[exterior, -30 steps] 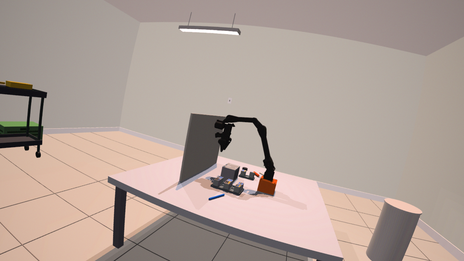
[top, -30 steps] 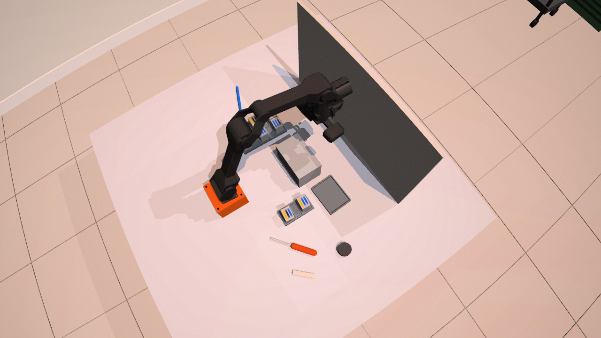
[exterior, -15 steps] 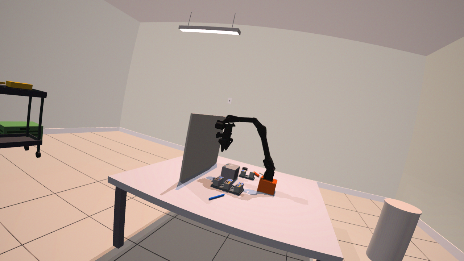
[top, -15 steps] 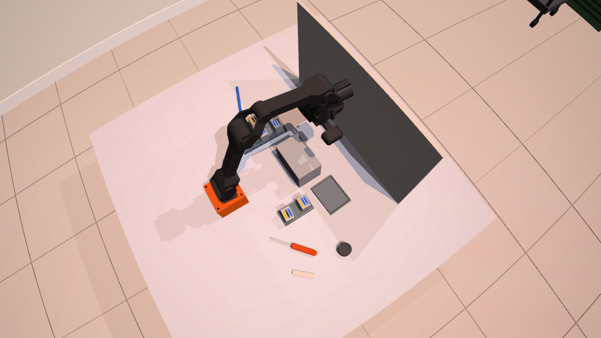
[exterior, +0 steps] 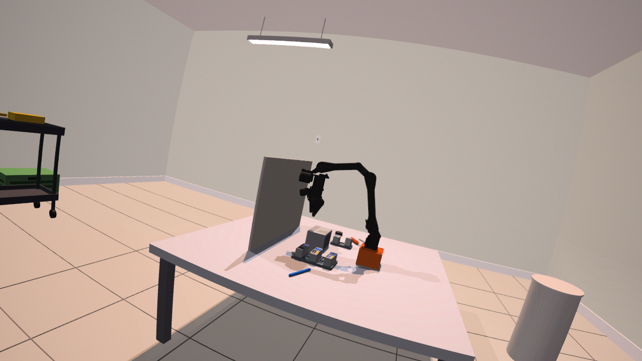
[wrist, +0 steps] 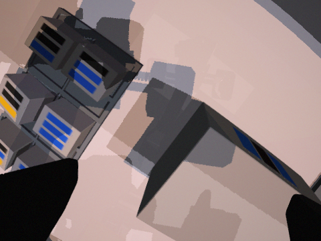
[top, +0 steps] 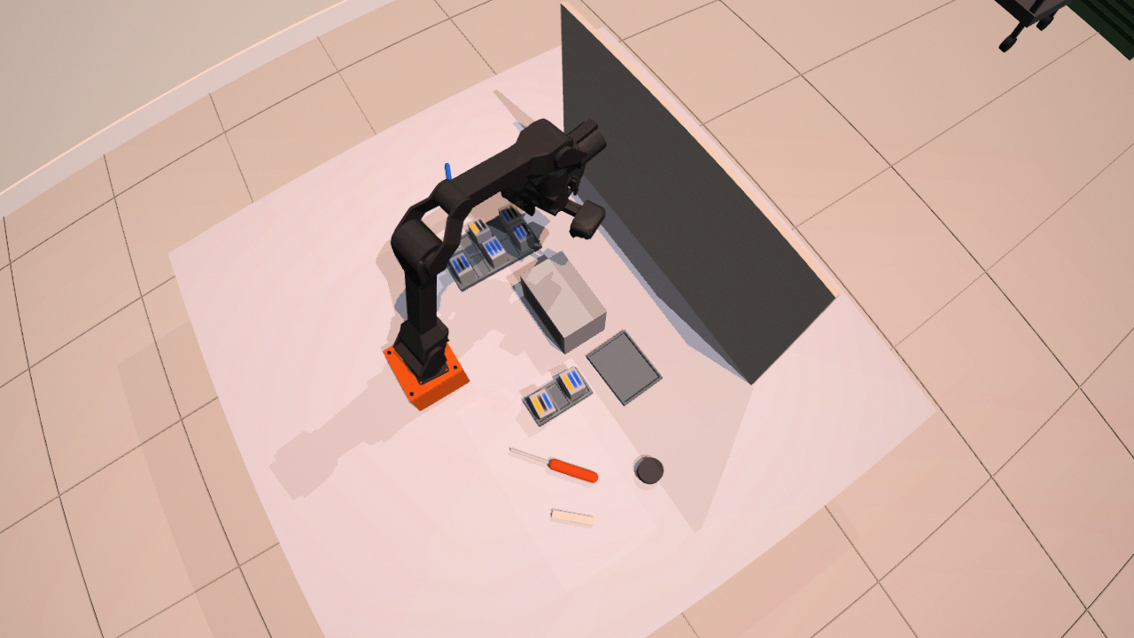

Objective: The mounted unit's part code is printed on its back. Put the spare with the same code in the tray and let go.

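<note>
Right now my gripper tip is 18 cm past the grey spare block, 8 cm to the right of it and 15 cm above it. From my gripper tip the other things lie so: grey mounted unit: 3 cm behind, 9 cm to the right, 14 cm below; tall dark panel: 21 cm ahead, 7 cm to the right, 3 cm above; dark flat tray: 2 cm ahead, 26 cm to the right, 19 cm below.
</note>
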